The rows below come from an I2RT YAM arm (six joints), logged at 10 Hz.
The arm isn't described. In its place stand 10 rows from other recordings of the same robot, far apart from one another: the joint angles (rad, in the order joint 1, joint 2, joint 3, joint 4, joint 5, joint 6), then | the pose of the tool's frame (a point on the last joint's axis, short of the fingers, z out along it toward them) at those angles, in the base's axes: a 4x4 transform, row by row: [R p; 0 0 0 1], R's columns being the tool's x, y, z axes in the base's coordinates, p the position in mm.
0.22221, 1.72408, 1.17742, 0.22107, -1.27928, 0.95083 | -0.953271 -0.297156 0.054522 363.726; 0.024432 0.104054 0.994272 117.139; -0.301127 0.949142 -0.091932 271.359; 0 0 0 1
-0.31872, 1.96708, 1.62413, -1.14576, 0.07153, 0.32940 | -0.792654 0.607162 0.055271 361.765; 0.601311 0.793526 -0.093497 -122.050; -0.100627 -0.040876 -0.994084 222.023; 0 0 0 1
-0.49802, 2.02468, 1.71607, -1.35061, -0.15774, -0.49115 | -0.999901 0.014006 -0.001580 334.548; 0.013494 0.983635 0.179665 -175.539; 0.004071 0.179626 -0.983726 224.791; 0 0 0 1
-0.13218, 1.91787, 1.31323, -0.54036, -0.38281, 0.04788 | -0.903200 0.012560 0.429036 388.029; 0.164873 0.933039 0.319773 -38.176; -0.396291 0.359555 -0.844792 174.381; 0 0 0 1
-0.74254, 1.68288, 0.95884, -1.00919, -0.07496, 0.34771 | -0.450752 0.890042 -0.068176 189.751; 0.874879 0.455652 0.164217 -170.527; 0.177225 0.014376 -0.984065 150.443; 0 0 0 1
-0.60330, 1.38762, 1.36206, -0.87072, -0.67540, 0.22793 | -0.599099 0.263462 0.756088 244.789; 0.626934 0.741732 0.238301 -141.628; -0.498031 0.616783 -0.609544 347.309; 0 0 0 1
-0.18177, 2.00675, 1.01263, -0.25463, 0.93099, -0.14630 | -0.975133 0.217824 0.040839 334.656; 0.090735 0.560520 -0.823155 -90.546; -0.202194 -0.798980 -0.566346 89.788; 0 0 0 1
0.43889, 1.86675, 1.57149, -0.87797, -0.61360, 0.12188 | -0.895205 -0.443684 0.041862 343.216; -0.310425 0.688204 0.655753 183.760; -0.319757 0.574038 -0.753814 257.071; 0 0 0 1
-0.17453, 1.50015, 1.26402, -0.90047, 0.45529, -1.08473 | -0.716332 -0.631990 0.295732 290.935; -0.680053 0.537472 -0.498651 -67.194; 0.156194 -0.558313 -0.814794 281.723; 0 0 0 1
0.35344, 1.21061, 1.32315, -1.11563, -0.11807, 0.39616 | -0.885319 -0.066680 0.460179 207.261; 0.081816 0.951885 0.295331 80.935; -0.457730 0.299113 -0.837266 355.497; 0 0 0 1
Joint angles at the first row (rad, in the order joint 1, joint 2, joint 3, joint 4, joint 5, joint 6):
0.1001 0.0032 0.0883 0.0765 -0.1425 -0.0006
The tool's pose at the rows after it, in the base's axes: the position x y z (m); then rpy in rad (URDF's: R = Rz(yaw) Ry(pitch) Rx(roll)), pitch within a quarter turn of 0, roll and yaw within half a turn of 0:
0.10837 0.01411 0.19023 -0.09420 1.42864 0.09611
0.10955 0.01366 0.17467 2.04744 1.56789 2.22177
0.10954 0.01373 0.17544 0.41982 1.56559 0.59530
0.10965 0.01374 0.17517 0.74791 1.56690 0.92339
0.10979 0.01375 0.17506 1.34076 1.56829 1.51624
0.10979 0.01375 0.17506 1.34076 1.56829 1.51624
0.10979 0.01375 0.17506 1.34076 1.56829 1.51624
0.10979 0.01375 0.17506 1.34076 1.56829 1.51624
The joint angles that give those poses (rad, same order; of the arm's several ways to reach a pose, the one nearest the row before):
0.1001 0.0029 0.0048 0.1402 -0.0902 -0.0006
0.1001 0.0029 0.0051 -0.0036 -0.0742 0.0025
0.1005 0.0033 0.0055 0.0026 -0.0749 0.0025
0.1005 0.0047 0.0052 0.0024 -0.0749 0.0029
0.1005 0.0074 0.0055 0.0024 -0.0750 0.0025
0.1005 0.0074 0.0055 0.0024 -0.0750 0.0025
0.1005 0.0074 0.0055 0.0024 -0.0750 0.0025
0.1005 0.0074 0.0055 0.0024 -0.0750 0.0025

